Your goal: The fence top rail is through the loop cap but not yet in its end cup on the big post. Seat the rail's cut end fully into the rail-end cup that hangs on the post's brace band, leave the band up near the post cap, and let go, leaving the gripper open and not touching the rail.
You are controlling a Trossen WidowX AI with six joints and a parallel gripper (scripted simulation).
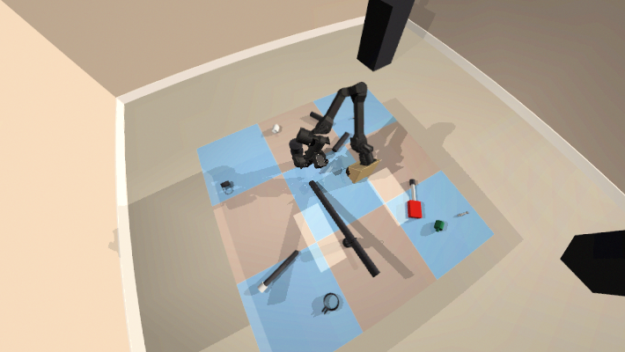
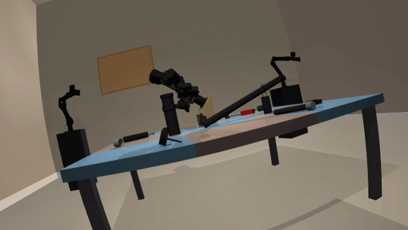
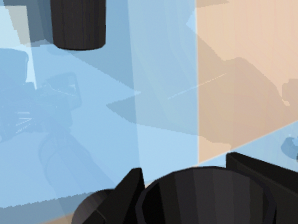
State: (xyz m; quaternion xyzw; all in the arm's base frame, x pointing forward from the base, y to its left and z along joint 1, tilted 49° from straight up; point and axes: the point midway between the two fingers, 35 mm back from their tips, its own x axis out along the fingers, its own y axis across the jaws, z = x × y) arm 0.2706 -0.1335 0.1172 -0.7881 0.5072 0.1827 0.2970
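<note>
My gripper tip is now 3 cm below the rail-end cup, 2 cm to the left of it and 2 cm past it. Also, from my gripper tip: green cap (65 cm to the left, 41 cm behind, 9 cm below); then red-handled tool (45 cm to the left, 43 cm behind, 9 cm below).
</note>
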